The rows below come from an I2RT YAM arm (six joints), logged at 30 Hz.
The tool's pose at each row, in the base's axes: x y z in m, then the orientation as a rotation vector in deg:
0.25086, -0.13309, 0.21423, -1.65, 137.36, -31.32
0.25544, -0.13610, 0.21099, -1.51, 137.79, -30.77
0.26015, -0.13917, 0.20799, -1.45, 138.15, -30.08
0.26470, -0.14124, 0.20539, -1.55, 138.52, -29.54
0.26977, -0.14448, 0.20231, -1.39, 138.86, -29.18
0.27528, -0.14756, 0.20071, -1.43, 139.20, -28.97
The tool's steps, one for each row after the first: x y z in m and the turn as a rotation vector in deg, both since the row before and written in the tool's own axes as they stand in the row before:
-0.00109, -0.00092, 0.00620, -0.42, 0.34, 0.19
-0.00137, -0.00110, 0.00613, -0.53, 0.24, 0.19
-0.00167, -0.00040, 0.00537, -0.46, 0.26, 0.03
-0.00164, -0.00129, 0.00643, -0.27, 0.29, 0.17
-0.00293, -0.00166, 0.00557, -0.21, 0.29, -0.02

